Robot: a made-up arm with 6 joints. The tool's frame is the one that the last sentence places.
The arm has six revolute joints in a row. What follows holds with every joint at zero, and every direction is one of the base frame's.
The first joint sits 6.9 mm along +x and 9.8 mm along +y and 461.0 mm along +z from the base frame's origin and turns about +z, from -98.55 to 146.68 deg.
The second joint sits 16.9 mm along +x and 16.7 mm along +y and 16.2 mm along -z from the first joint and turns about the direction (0.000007, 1, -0.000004), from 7.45 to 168.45 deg.
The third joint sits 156.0 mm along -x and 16.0 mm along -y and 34.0 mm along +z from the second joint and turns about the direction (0.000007, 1, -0.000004), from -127.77 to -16.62 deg.
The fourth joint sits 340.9 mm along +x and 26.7 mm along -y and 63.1 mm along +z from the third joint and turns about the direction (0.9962, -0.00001, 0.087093), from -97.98 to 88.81 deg.
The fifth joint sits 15.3 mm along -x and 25.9 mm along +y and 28.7 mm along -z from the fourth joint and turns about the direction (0.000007, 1, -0.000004), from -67.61 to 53.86 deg.
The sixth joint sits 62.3 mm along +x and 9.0 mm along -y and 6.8 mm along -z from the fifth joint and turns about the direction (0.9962, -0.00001, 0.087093), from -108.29 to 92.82 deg.
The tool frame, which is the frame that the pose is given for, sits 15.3 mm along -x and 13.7 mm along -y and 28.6 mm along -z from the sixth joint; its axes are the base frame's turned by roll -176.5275, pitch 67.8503 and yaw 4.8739 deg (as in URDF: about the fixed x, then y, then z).
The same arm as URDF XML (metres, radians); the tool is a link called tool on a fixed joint. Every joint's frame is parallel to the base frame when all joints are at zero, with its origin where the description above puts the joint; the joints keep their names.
<robot name="arm">
  <link name="base"/>
  <link name="link1"/>
  <link name="link2"/>
  <link name="link3"/>
  <link name="link4"/>
  <link name="link5"/>
  <link name="link6"/>
  <link name="tool"/>
  <joint name="joint 1" type="revolute">
    <parent link="base"/>
    <child link="link1"/>
    <origin xyz="0.0069 0.0098 0.461" rpy="0 0 0"/>
    <axis xyz="0 0 1"/>
    <limit lower="-1.72" upper="2.56"/>
  </joint>
  <joint name="joint 2" type="revolute">
    <parent link="link1"/>
    <child link="link2"/>
    <origin xyz="0.0169 0.0167 -0.0162" rpy="0 0 0"/>
    <axis xyz="0 1 0"/>
    <limit lower="0.13" upper="2.94"/>
  </joint>
  <joint name="joint 3" type="revolute">
    <parent link="link2"/>
    <child link="link3"/>
    <origin xyz="-0.156 -0.016 0.034" rpy="0 0 0"/>
    <axis xyz="0 1 0"/>
    <limit lower="-2.23" upper="-0.2901"/>
  </joint>
  <joint name="joint 4" type="revolute">
    <parent link="link3"/>
    <child link="link4"/>
    <origin xyz="0.3409 -0.0267 0.0631" rpy="0 0 0"/>
    <axis xyz="0.9962 0 0.0871"/>
    <limit lower="-1.7101" upper="1.55"/>
  </joint>
  <joint name="joint 5" type="revolute">
    <parent link="link4"/>
    <child link="link5"/>
    <origin xyz="-0.0153 0.0259 -0.0287" rpy="0 0 0"/>
    <axis xyz="0 1 0"/>
    <limit lower="-1.18" upper="0.94"/>
  </joint>
  <joint name="joint 6" type="revolute">
    <parent link="link5"/>
    <child link="link6"/>
    <origin xyz="0.0623 -0.009 -0.0068" rpy="0 0 0"/>
    <axis xyz="0.9962 0 0.0871"/>
    <limit lower="-1.89" upper="1.62"/>
  </joint>
  <joint name="tool_joint" type="fixed">
    <parent link="link6"/>
    <child link="tool"/>
    <origin xyz="-0.0153 -0.0137 -0.0286" rpy="-3.081 1.1842 0.0851"/>
  </joint>
</robot>

